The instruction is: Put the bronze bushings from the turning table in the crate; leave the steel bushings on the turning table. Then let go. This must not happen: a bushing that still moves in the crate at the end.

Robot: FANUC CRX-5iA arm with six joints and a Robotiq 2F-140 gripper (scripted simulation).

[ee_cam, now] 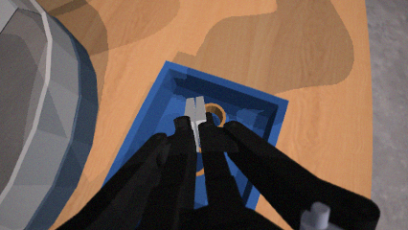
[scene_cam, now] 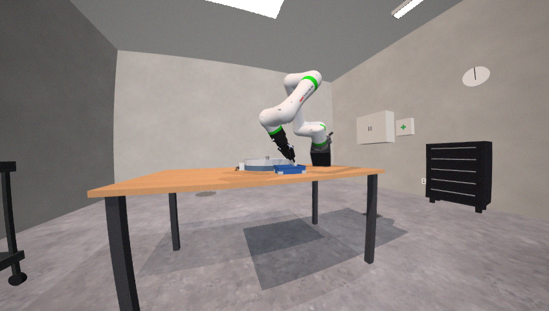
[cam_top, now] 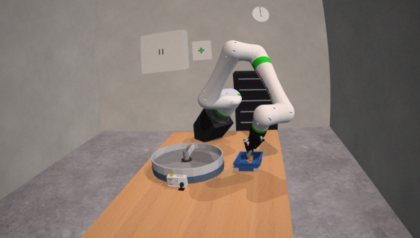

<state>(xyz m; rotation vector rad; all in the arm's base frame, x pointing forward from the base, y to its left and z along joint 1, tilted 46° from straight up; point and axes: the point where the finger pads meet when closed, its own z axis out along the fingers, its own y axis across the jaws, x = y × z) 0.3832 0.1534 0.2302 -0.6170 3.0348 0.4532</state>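
Right now my hand is 3 cm short of the blue crate and 5 cm above it. Round my hand: round grey turning table (11 cm ahead, 35 cm to the right, 2 cm below).
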